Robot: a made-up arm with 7 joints.
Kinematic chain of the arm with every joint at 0, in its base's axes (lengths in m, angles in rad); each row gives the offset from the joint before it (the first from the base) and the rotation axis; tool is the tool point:
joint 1: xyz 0 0 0.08 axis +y
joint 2: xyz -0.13 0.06 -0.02 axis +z
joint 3: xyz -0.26 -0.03 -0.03 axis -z
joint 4: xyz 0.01 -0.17 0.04 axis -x
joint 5: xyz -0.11 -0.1 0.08 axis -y
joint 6: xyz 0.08 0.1 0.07 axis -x
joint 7: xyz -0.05 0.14 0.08 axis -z
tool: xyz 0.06 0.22 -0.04
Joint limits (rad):
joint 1: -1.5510..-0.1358
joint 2: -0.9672..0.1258
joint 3: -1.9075..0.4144
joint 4: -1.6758..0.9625
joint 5: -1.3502..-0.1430
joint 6: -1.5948..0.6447
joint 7: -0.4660..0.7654
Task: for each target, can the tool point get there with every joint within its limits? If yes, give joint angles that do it. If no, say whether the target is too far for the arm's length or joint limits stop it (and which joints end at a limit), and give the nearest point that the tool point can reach.
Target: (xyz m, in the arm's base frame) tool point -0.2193 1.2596 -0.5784
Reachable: no: too far | nearest point -0.1347 0.5591 -0.3244 | short by 0.750 m
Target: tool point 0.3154 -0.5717 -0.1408
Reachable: no: joint limits stop it (at a limit: joint 1, joint 4, joint 5, joint 6) | nearest point 0.1078 -0.5717 -0.1367 | short by 0.208 m
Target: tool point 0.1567 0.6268 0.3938
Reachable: no: joint limits stop it (at a limit: joint 1, joint 2, joint 3) | nearest point 0.0059 0.4099 0.2862 | short by 0.285 m
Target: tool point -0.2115 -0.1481 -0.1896
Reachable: yes | joints -1.3582 -0.8210 0.1622 -0.6234 -1.1443 -1.2412 0.1361
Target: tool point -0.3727 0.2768 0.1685
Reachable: yes | joints -0.5555 -0.1792 -1.0453 0.1169 -0.8094 -0.9715 -0.1069
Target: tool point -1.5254 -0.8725 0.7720
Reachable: no: too far | nearest point -0.7816 -0.3873 0.2782 | short by 1.016 m
